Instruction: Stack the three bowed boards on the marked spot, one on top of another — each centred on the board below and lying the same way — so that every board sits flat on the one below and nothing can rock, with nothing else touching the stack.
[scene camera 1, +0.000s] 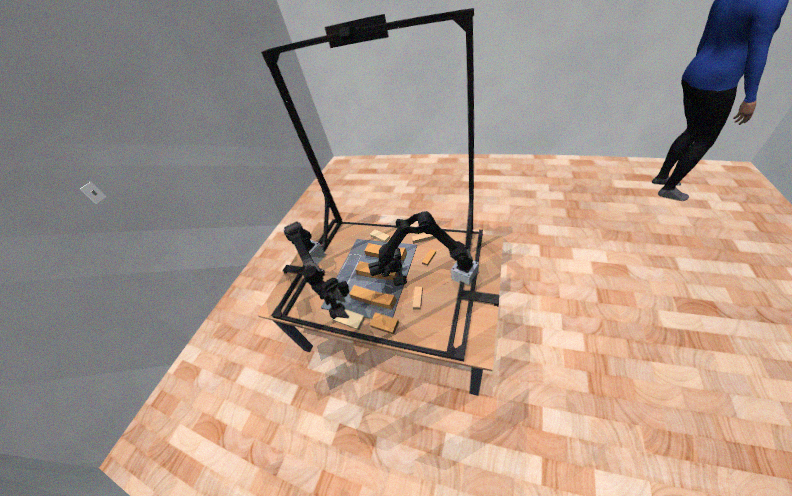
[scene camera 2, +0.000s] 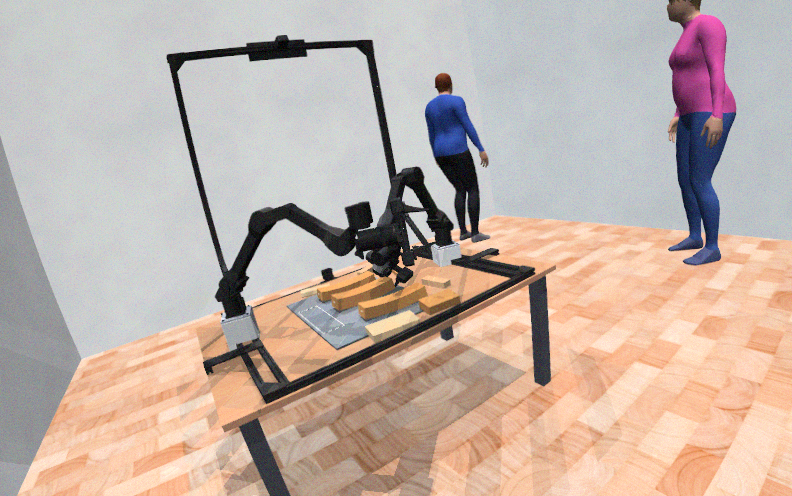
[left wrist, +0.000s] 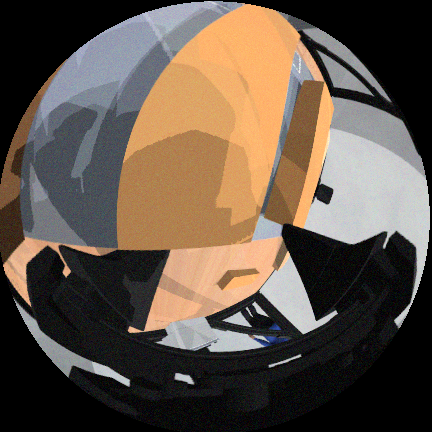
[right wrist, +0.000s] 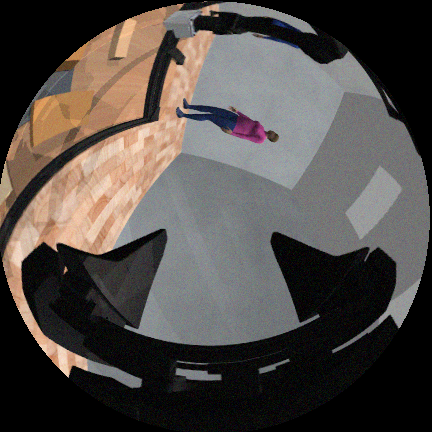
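Pixels of known places: left gripper, fingertip midpoint: (scene camera 1: 401, 268) (left wrist: 228, 231); right gripper, fingertip midpoint: (scene camera 1: 346, 310) (scene camera 2: 432, 225) (right wrist: 220, 236); left arm's base, origin of the base link: (scene camera 1: 464, 265) (scene camera 2: 444, 243); right arm's base, origin of the base link: (scene camera 1: 308, 246) (scene camera 2: 236, 313).
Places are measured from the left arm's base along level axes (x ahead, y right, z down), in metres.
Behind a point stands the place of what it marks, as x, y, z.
Observation:
Three orange bowed boards lie apart, side by side, on the grey mat (scene camera 1: 357, 284) {0.464, -0.320, 0.076} (scene camera 2: 344, 337) {0.511, -0.475, 0.076} (left wrist: 90, 145): the front board (scene camera 1: 371, 297) {0.318, -0.358, 0.038} (scene camera 2: 390, 302) {0.339, -0.381, 0.041}, the middle board (scene camera 1: 363, 269) {0.467, -0.247, 0.030} (scene camera 2: 361, 296) {0.417, -0.244, 0.047} (left wrist: 200, 100) and the back board (scene camera 1: 372, 250) {0.516, -0.114, 0.035} (scene camera 2: 344, 286) {0.464, -0.110, 0.040} (left wrist: 295, 155) {0.410, -0.096, 0.055}. The marked spot is a white outline (scene camera 2: 331, 316) {0.537, -0.284, 0.077} on the mat, beside the boards' left ends in scene camera 2. My left gripper (scene camera 1: 388, 275) {0.302, -0.129, 0.050} (scene camera 2: 392, 275) {0.302, -0.129, 0.050} (left wrist: 228, 231) {0.302, -0.129, 0.050} is open and empty above the middle board. My right gripper (scene camera 1: 342, 300) {0.205, -0.542, -0.212} (right wrist: 220, 236) {0.205, -0.542, -0.212} is open and empty, raised, facing outward past the table's front edge.
An orange block (scene camera 1: 384, 323) {0.180, -0.432, 0.049} (scene camera 2: 439, 302) {0.198, -0.460, 0.052} (right wrist: 60, 115) and a pale block (scene camera 1: 350, 319) {0.340, -0.501, 0.057} (scene camera 2: 392, 325) {0.366, -0.517, 0.058} lie near the front edge. Smaller blocks (scene camera 1: 417, 297) {0.130, -0.236, 0.059} (scene camera 1: 429, 257) {0.217, 0.011, 0.065} lie right of the mat in scene camera 1; pale ones (scene camera 1: 379, 235) {0.578, 0.018, 0.061} (scene camera 1: 421, 238) {0.332, 0.109, 0.060} lie behind. A black frame surrounds the work area.

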